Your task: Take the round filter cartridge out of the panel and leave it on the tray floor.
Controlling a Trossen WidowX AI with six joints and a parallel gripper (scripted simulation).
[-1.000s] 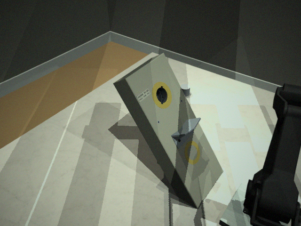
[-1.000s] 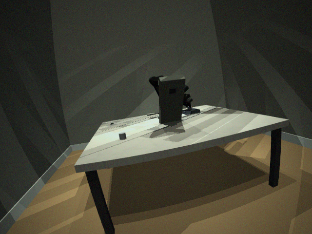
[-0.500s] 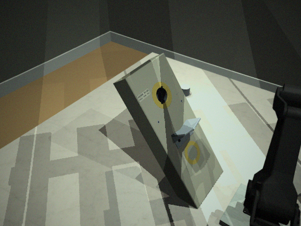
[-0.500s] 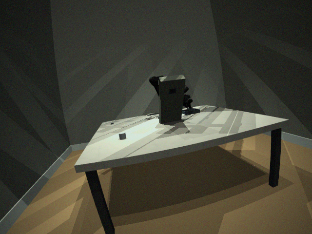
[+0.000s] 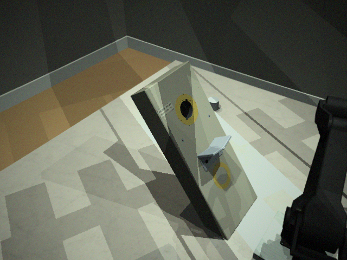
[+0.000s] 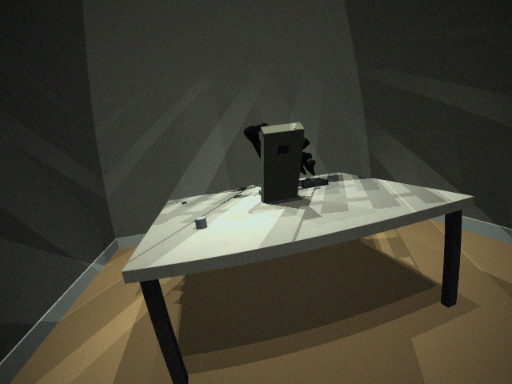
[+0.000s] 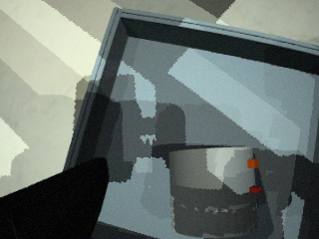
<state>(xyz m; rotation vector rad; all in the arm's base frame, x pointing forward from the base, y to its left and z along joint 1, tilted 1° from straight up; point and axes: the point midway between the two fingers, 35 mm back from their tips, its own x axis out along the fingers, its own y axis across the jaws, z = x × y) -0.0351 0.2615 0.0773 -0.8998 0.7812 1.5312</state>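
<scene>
Right now the round grey filter cartridge is 40 mm below my gripper tip and 20 mm to the right of it. Also, from my gripper tip: grey bracket (310 mm to the right, 290 mm ahead, 120 mm above); then tray (60 mm below, 10 mm to the left).
</scene>
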